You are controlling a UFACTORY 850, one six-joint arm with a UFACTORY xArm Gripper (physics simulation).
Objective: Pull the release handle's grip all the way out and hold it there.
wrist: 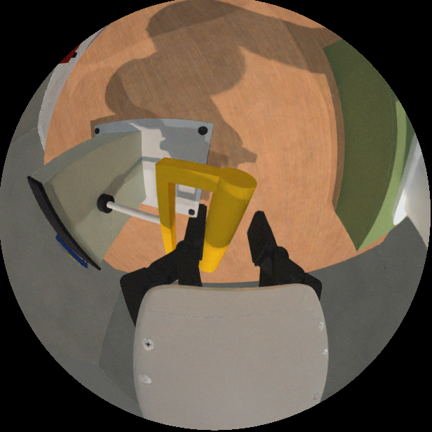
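Observation:
The release handle's yellow grip [229, 215] is a thick round bar joined to a yellow frame [186, 172], standing away from the grey-green housing [100, 172]. A white rod [134, 211] shows between the frame and a black collar [105, 203] on the housing. My gripper [228, 218] is open around the round bar. The left finger is inside the frame's opening, close against the bar. The right finger is on the bar's outer side, with a visible gap of wood tabletop between them. Whether the left finger touches the bar cannot be told.
The housing stands on a grey base plate [172, 131] with dark bolts, on a wood tabletop [290, 130]. A green block-like object [364, 125] stands at the right. A pale object with a red patch [69, 55] shows at the upper left edge. Grey floor lies beyond.

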